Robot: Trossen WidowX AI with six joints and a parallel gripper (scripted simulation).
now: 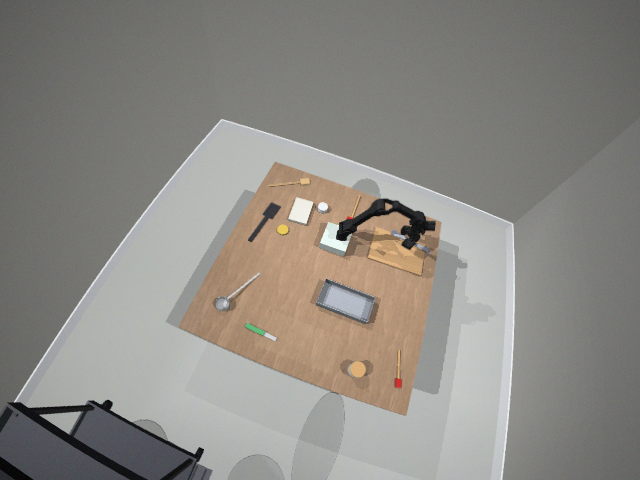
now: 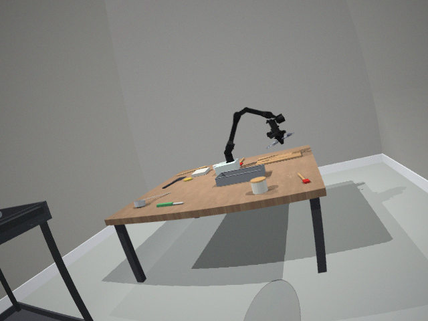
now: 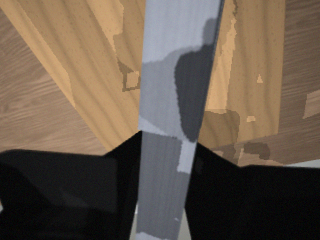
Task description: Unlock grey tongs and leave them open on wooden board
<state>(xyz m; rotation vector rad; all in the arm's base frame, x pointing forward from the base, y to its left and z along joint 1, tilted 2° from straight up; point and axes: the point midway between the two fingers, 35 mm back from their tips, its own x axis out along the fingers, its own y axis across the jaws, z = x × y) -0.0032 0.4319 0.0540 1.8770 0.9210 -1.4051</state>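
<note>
My gripper tip is now 10 cm above the wooden board, 5 cm to the left of it and 1 cm past it. The rest, counted from my gripper tip: lidded canister 75 cm ahead, 26 cm to the right, 7 cm below; then grey roasting tin 39 cm ahead, 36 cm to the right, 8 cm below; then red-tipped tool 74 cm ahead, 10 cm below, 2 cm to the right.
</note>
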